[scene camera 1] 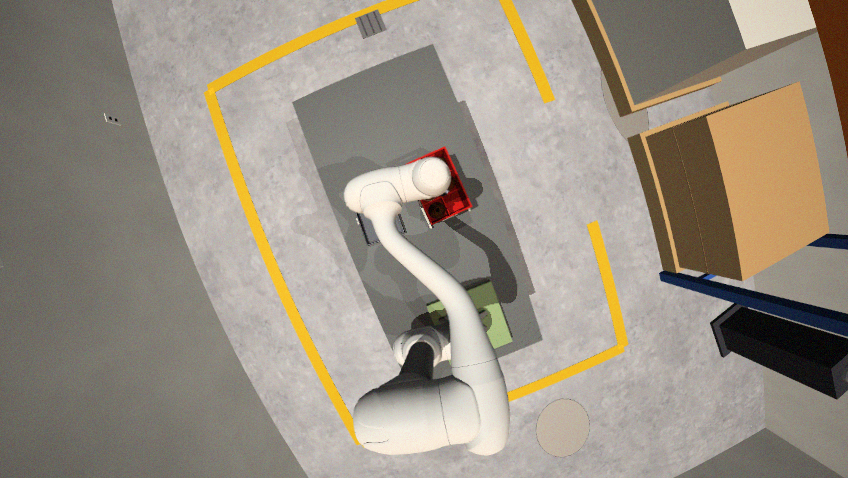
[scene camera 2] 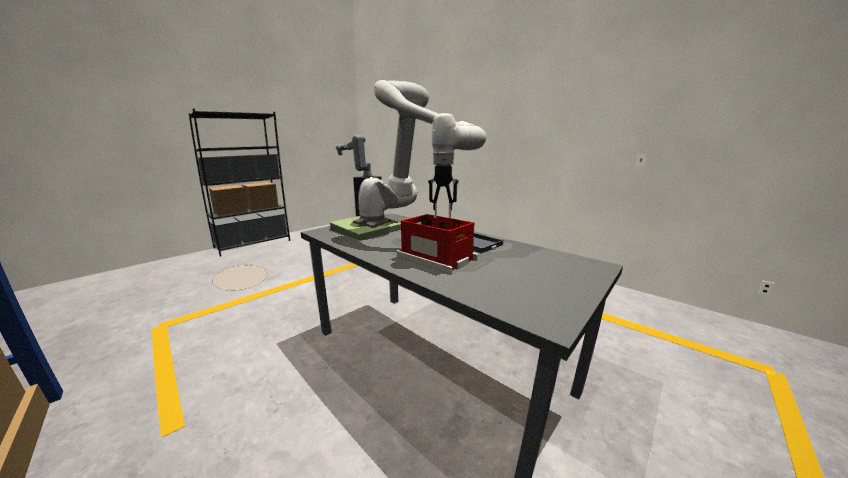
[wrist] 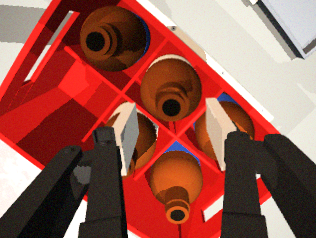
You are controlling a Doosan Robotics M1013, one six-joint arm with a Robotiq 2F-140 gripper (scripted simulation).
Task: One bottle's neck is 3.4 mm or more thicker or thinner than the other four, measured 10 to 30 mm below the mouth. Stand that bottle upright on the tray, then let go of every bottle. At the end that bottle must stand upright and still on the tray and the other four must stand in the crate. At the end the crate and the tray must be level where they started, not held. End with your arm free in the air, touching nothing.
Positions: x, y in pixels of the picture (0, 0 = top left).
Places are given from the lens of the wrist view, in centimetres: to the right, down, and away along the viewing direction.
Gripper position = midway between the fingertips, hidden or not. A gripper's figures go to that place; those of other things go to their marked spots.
my gripper [wrist: 171, 115]: 1, 0, 20
red crate [wrist: 63, 101]: -15, -3, 36
